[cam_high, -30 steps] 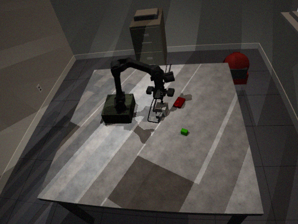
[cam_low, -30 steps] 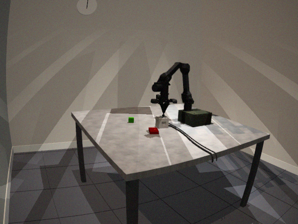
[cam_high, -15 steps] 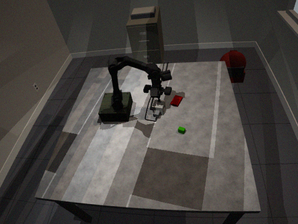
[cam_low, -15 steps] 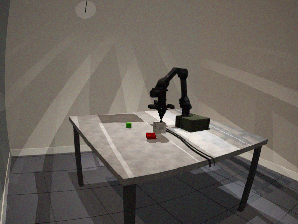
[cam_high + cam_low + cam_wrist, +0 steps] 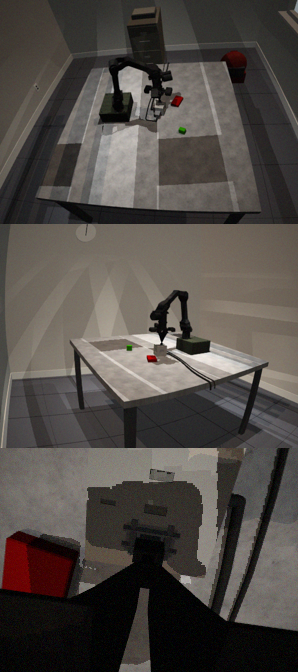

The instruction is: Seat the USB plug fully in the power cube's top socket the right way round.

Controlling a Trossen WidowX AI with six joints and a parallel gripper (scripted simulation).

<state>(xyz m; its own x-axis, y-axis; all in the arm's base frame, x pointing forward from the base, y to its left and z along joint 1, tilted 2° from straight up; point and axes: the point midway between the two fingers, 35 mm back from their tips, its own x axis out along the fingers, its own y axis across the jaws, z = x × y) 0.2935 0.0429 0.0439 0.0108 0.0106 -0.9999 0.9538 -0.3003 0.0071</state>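
My gripper tip is now 10 mm above the dark USB plug. Also, from my gripper tip: small green cube 230 mm to the right, 130 mm ahead, 90 mm below; red block 130 mm ahead, 100 mm below, 60 mm to the left.
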